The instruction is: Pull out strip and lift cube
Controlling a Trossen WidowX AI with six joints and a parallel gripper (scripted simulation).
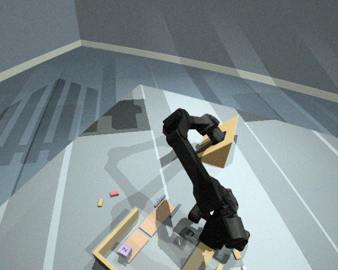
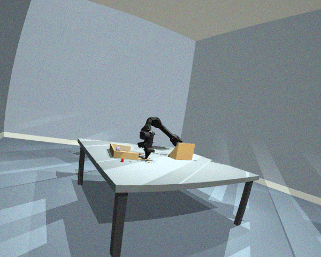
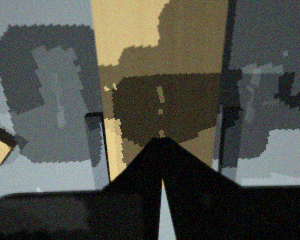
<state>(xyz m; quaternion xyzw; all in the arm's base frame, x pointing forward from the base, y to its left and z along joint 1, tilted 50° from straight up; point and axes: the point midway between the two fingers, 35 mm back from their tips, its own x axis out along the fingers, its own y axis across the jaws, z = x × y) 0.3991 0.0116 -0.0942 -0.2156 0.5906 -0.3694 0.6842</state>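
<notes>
My gripper tip is 100 mm short of the strip and 20 mm to the left of it. Also, from my gripper tip: small tan block (30 mm ahead, 90 mm to the left).
</notes>
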